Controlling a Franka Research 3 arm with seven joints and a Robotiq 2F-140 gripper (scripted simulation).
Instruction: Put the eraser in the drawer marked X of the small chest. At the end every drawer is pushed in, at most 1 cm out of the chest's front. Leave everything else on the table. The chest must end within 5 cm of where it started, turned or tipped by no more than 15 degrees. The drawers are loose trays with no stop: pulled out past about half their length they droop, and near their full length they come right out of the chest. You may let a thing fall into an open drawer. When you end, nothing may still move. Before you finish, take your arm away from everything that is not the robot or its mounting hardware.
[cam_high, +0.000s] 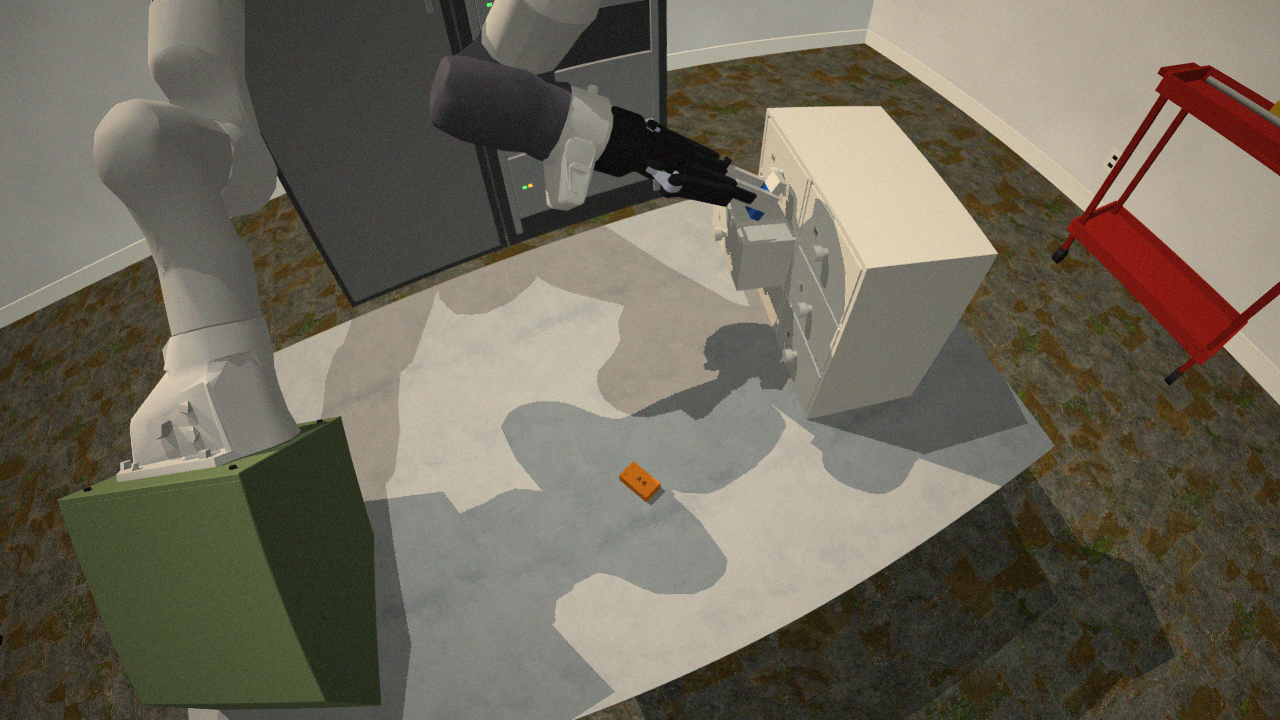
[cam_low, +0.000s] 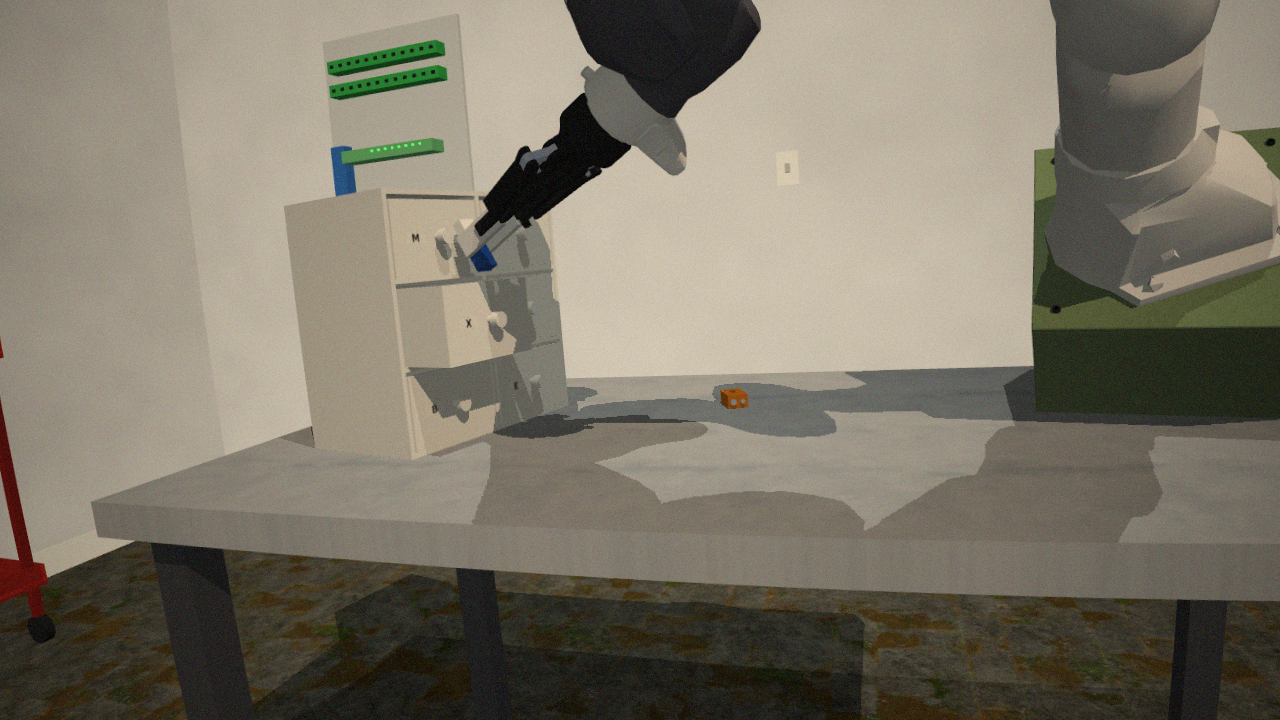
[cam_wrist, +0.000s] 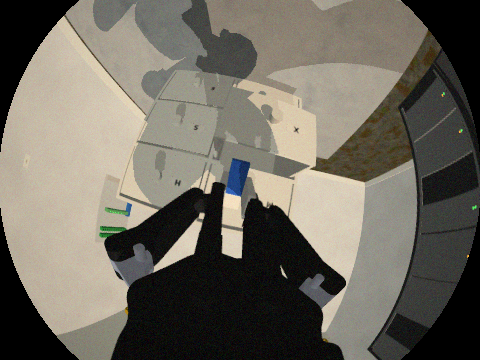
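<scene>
The eraser lies 30 mm ahead of my hand and 10 mm below it. Round my hand: drawer marked X 120 mm below, 70 mm ahead, 20 mm to the left; then small orange block 240 mm below, 220 mm behind, 200 mm to the right.
</scene>
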